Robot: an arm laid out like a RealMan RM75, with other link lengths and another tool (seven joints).
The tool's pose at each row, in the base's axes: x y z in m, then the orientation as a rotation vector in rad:
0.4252, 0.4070, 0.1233, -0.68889, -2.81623, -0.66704
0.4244, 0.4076, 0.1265, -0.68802, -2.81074, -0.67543
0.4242, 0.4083, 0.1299, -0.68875, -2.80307, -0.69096
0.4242, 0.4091, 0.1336, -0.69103, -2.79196, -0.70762
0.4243, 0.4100, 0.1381, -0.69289, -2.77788, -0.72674
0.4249, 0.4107, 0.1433, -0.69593, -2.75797, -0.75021
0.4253, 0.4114, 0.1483, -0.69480, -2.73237, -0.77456
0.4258, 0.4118, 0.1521, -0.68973, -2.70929, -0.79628
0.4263, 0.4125, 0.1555, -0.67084, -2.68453, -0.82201
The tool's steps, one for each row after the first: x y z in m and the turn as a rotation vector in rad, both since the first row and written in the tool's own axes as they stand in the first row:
0.0018, 0.0013, -0.0025, -0.00532, 0.00487, 0.00057
0.0031, 0.0031, -0.0052, -0.01558, 0.01073, 0.00210
0.0044, 0.0051, -0.0081, -0.02666, 0.01898, 0.00561
0.0058, 0.0076, -0.0117, -0.03933, 0.02980, 0.00965
0.0069, 0.0105, -0.0160, -0.05501, 0.04497, 0.01596
0.0082, 0.0131, -0.0201, -0.07089, 0.06648, 0.02171
0.0089, 0.0151, -0.0234, -0.08486, 0.08718, 0.02447
0.0096, 0.0172, -0.0261, -0.10046, 0.11387, 0.01903

